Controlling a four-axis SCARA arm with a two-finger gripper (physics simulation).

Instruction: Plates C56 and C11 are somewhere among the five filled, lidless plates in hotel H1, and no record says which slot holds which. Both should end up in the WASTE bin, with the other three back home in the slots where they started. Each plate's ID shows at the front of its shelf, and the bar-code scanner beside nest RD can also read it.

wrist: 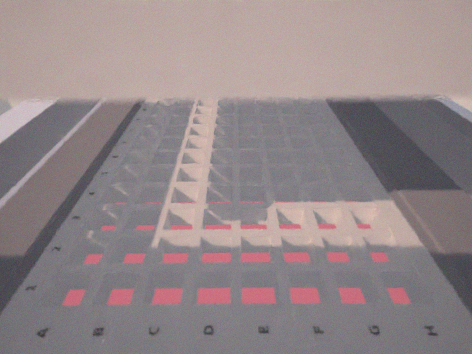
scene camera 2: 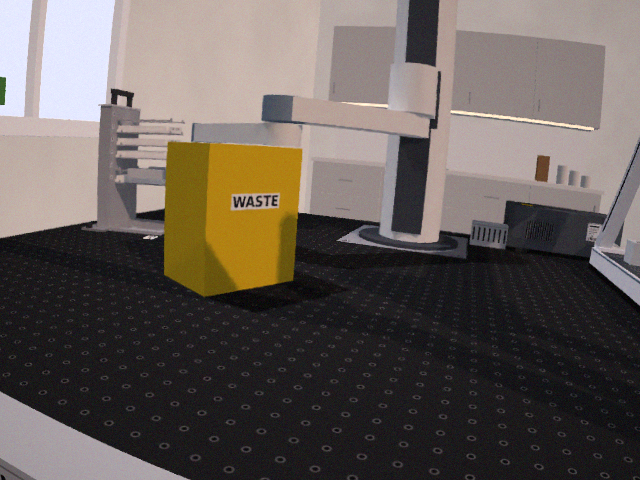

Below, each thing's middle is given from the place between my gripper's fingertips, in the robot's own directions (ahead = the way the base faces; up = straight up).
Right now the plate C11 (wrist: 210, 219) is 1 cm behind my hand, 2 cm to the left of it and 1 cm below it. Also, from my hand: hotel H1 (scene camera 2: 116, 203): 1 cm ahead, 5 cm to the right, 1 cm above; then dark grey box (scene camera 2: 572, 227): 43 cm behind, 98 cm to the left, 7 cm below.
